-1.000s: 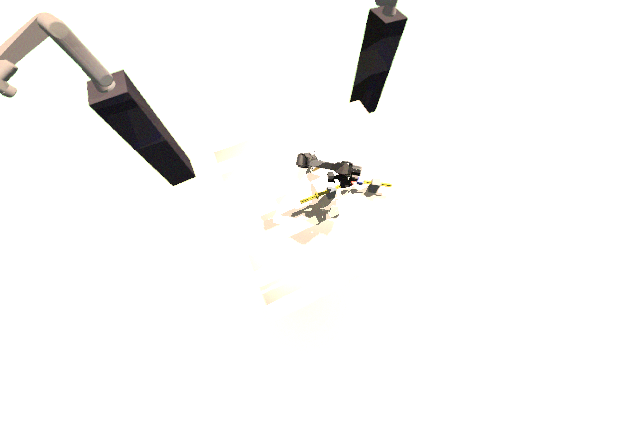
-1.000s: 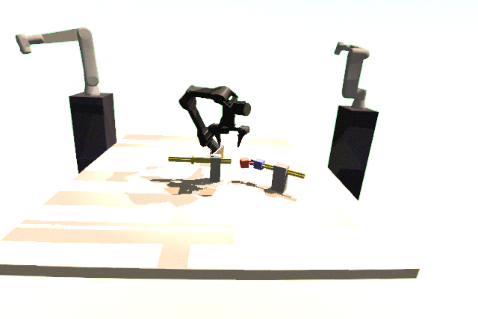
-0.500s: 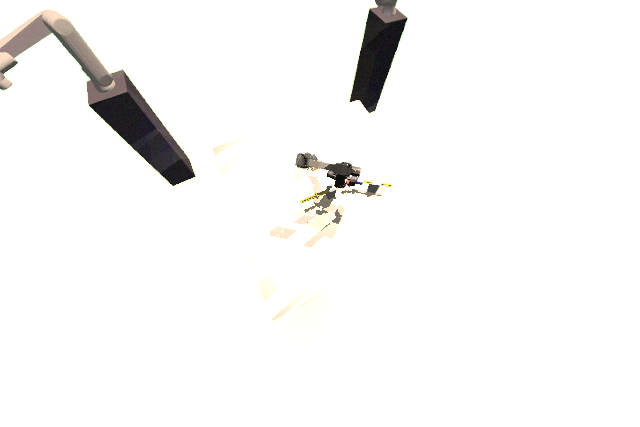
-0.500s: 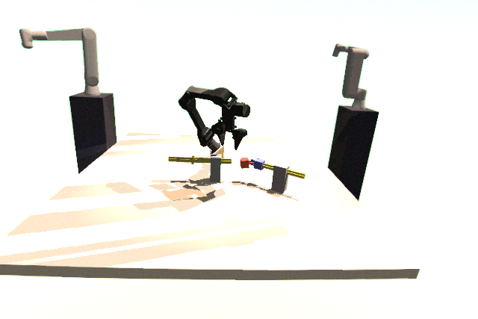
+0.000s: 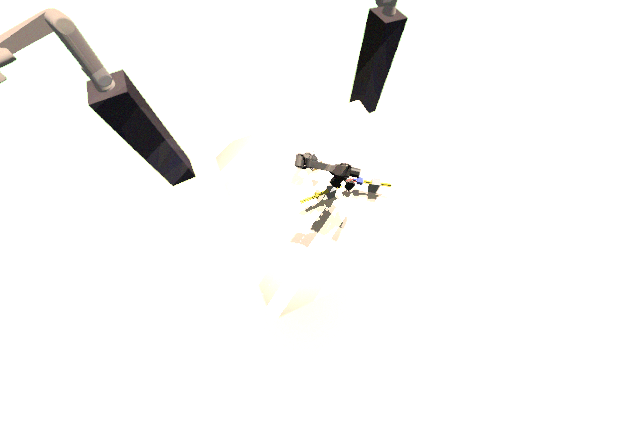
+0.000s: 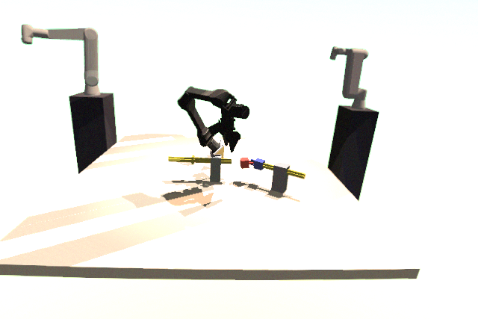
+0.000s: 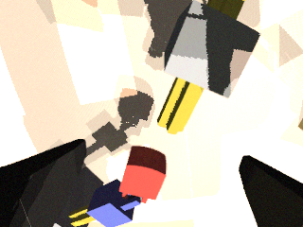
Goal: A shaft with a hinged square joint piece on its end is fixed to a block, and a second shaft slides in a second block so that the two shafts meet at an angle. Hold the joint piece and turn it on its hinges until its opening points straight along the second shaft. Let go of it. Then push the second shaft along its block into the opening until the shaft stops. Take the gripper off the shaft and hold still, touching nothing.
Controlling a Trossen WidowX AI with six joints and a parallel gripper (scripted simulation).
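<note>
Right now my gripper tip is 8 cm to the right of the red joint piece and 7 cm above it.
</note>
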